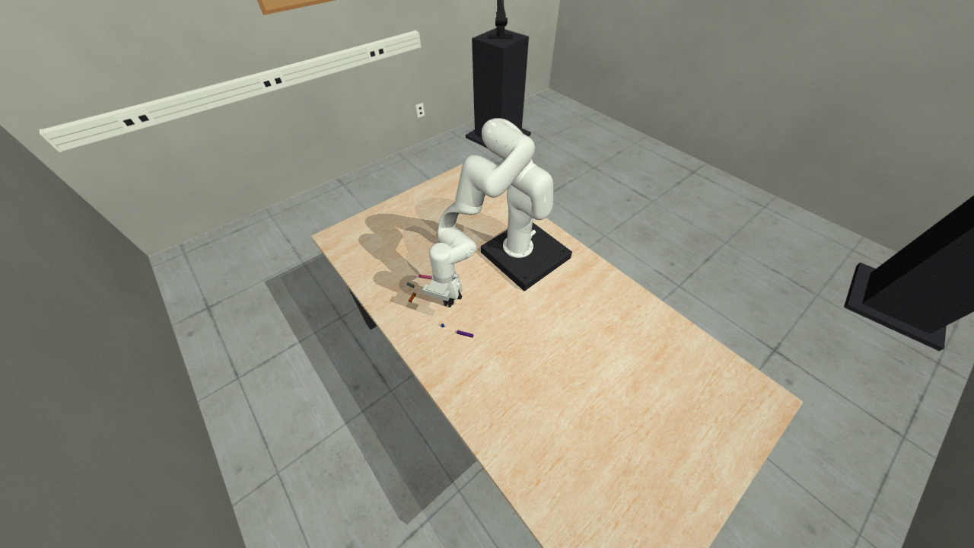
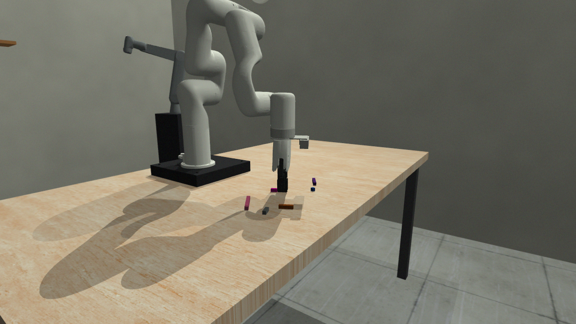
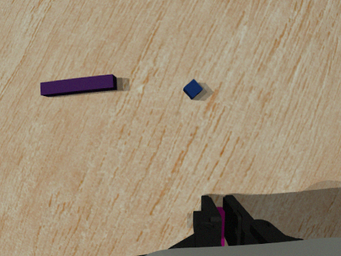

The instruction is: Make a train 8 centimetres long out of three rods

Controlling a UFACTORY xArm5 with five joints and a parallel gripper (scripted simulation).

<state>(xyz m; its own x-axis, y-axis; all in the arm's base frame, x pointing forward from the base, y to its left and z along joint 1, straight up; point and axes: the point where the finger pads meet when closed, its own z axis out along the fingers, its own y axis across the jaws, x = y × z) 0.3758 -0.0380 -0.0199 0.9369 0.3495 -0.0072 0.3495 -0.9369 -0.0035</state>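
Right now my hand is 130 mm to the left of the orange rod, 70 mm short of it and 20 mm above it. Also, from my hand: pink rod 150 mm to the right, 40 mm behind, 20 mm below; then blue rod 80 mm ahead, 50 mm to the left, 20 mm below; then purple rod 140 mm to the left, 60 mm ahead, 20 mm below.
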